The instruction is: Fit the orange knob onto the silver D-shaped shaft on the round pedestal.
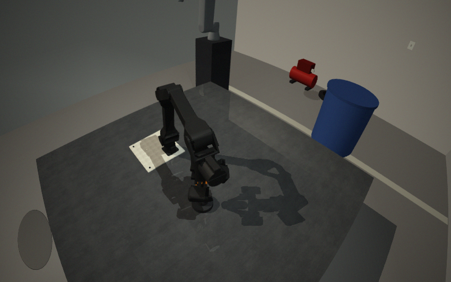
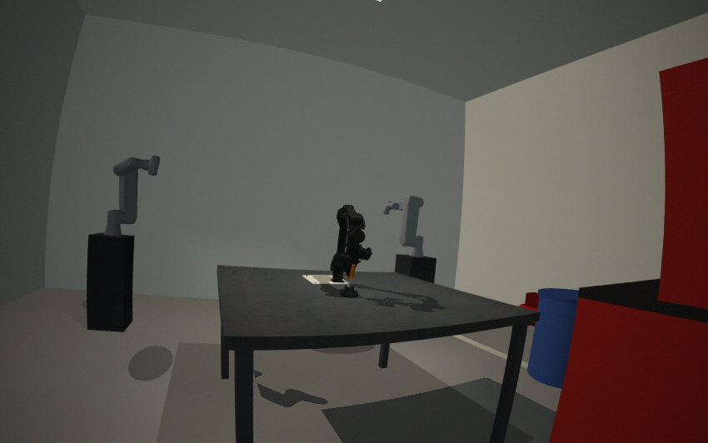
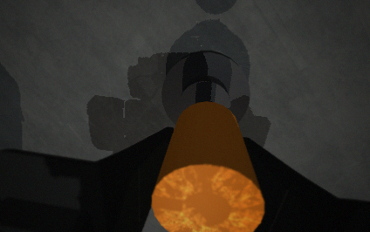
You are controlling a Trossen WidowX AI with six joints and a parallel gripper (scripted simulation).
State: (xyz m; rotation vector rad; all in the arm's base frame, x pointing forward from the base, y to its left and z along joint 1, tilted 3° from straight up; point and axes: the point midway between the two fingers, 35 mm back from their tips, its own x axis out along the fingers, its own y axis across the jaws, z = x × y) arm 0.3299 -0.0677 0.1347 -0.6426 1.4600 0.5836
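Now: the orange knob 3 cm above my gripper tip. From my gripper tip the other things lie so: round black pedestal (6 cm below).
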